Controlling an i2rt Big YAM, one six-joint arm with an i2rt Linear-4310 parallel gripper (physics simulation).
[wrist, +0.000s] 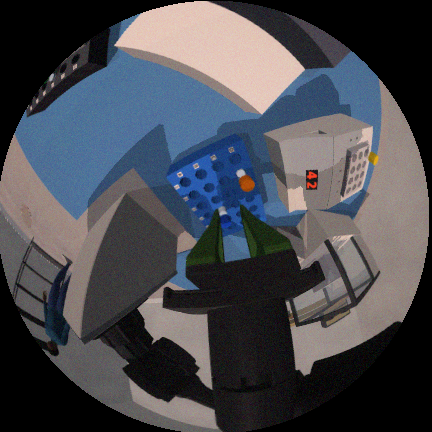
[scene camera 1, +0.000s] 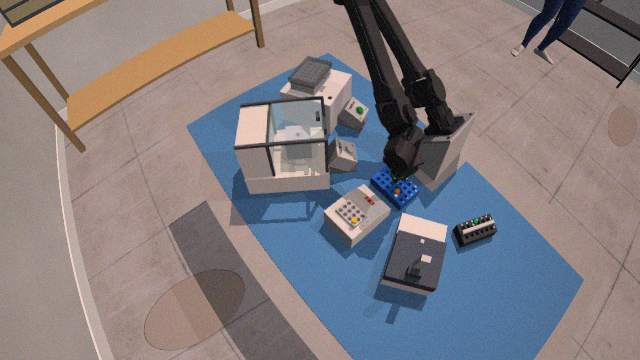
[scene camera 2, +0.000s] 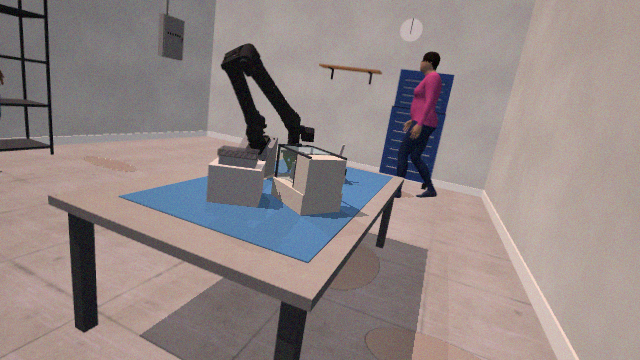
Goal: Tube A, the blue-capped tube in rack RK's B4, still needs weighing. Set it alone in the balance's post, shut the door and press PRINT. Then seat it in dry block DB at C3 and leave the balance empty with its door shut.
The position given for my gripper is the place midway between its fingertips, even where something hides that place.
In view: my gripper (wrist: 228, 210), a glass-box balance (scene camera 1: 281, 145), a button box (scene camera 1: 342, 157) and a flat grey device (scene camera 1: 415, 261).
The glass-box balance is seen too in the wrist view (wrist: 333, 239) and in scene camera 2 (scene camera 2: 309, 180). The flat grey device shows as well in the wrist view (wrist: 250, 62).
